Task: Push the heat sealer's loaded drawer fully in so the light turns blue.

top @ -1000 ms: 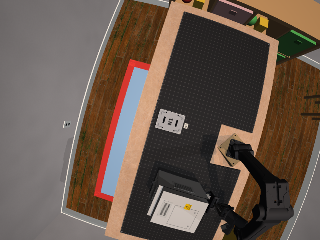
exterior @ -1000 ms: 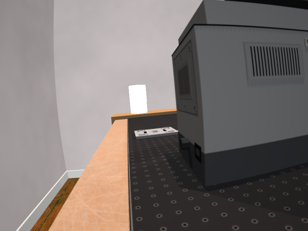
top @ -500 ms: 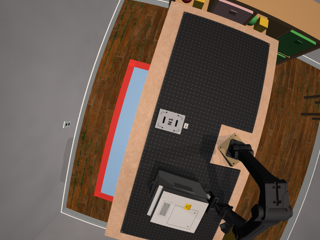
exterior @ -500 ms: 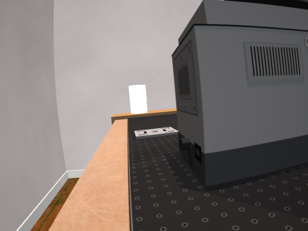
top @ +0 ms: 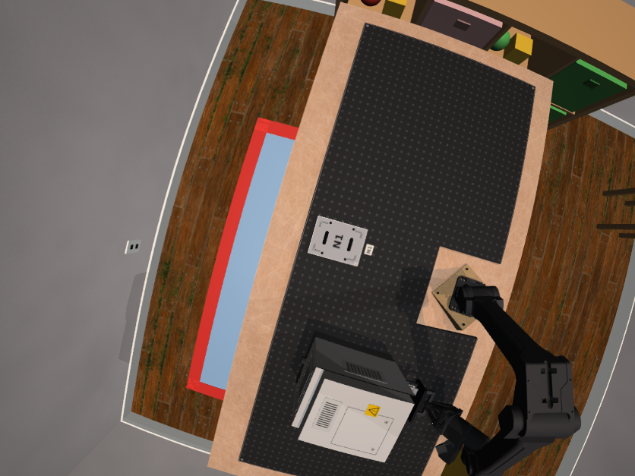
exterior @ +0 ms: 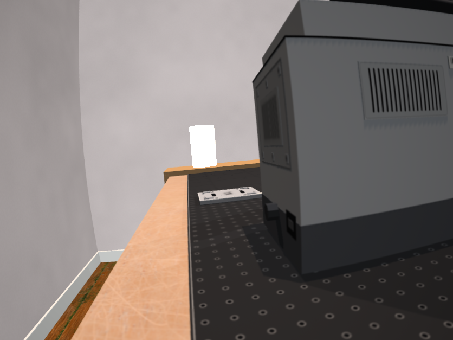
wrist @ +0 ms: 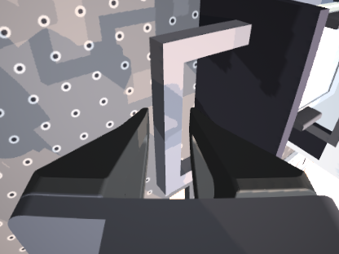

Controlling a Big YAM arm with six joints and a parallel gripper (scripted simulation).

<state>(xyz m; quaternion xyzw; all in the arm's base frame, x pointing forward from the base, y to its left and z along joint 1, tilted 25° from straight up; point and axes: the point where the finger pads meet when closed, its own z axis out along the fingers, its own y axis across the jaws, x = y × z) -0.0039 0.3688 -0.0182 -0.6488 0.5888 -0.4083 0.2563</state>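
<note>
Right now the plate is 130 mm ahead of my hand.
</note>
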